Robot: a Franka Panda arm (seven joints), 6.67 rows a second.
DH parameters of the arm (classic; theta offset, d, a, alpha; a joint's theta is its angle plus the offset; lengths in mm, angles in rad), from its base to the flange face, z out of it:
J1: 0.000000 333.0 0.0 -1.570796
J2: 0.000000 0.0 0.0 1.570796
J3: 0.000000 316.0 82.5 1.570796
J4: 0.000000 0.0 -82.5 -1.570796
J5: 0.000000 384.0 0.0 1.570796
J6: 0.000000 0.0 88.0 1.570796
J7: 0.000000 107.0 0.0 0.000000
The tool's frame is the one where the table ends.
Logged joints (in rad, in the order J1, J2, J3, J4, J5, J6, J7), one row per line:
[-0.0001, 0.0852, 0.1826, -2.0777, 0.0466, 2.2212, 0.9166]
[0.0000, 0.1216, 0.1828, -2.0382, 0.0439, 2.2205, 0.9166]
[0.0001, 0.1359, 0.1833, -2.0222, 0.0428, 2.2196, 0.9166]
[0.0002, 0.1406, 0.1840, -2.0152, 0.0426, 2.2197, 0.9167]
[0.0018, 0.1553, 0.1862, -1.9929, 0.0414, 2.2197, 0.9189]
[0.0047, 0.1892, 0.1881, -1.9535, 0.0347, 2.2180, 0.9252]
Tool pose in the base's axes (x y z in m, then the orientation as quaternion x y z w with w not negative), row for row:
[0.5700, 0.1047, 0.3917, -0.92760, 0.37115, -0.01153, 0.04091]
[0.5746, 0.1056, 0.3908, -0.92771, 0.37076, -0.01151, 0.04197]
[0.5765, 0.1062, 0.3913, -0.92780, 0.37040, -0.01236, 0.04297]
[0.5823, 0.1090, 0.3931, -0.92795, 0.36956, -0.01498, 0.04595]
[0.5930, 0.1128, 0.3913, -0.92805, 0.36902, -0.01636, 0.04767]
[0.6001, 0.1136, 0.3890, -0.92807, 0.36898, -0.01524, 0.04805]
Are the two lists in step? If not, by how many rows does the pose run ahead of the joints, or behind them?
The pose runs 1 row ahead of the joints: the pose in row i belongs to the joints in row i + 1.
